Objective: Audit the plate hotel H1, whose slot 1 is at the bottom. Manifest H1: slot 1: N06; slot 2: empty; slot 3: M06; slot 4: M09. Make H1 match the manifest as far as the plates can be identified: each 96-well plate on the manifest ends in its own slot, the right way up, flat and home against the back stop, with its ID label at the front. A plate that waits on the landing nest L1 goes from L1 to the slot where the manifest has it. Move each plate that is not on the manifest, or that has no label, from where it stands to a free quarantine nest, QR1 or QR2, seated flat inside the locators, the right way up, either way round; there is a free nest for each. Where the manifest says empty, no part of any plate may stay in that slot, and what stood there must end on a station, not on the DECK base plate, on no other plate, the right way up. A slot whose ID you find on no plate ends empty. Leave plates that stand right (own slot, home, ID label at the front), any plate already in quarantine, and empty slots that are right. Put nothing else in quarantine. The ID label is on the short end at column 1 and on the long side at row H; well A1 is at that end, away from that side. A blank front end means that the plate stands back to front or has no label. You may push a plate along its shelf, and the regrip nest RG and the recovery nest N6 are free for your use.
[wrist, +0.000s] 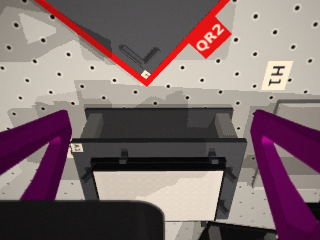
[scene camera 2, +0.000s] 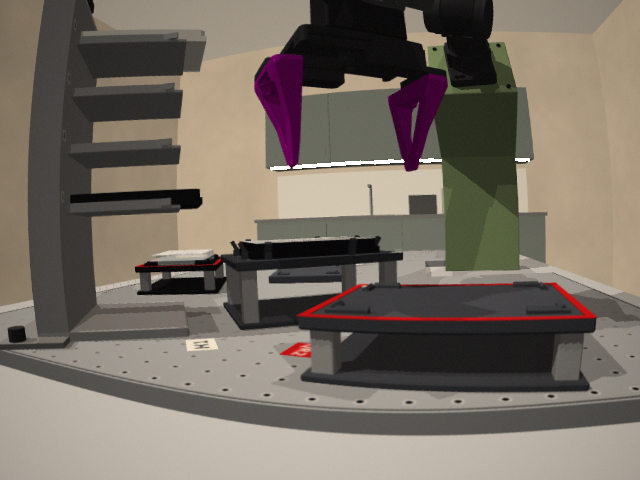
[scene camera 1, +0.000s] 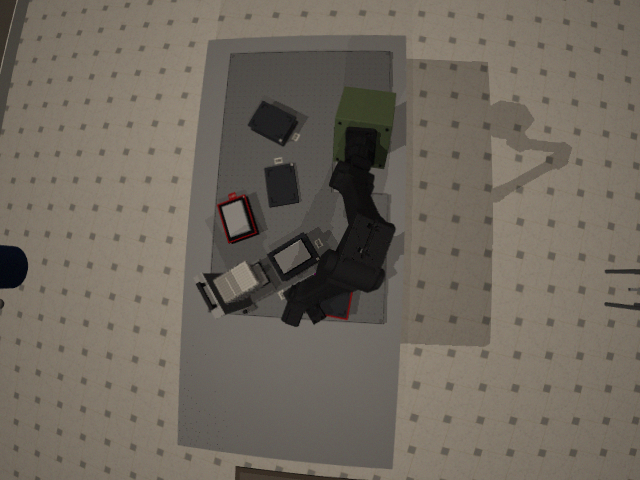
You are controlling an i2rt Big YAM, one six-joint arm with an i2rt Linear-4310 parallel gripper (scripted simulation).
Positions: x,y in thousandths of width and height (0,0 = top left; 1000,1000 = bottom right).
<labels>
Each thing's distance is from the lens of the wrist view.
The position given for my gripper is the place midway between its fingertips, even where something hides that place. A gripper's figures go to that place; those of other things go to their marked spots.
my gripper (wrist: 505,502): 0.13 m
regrip nest RG (wrist: 730,623): 0.25 m
QR2 tag (wrist: 670,140): 0.25 m
</labels>
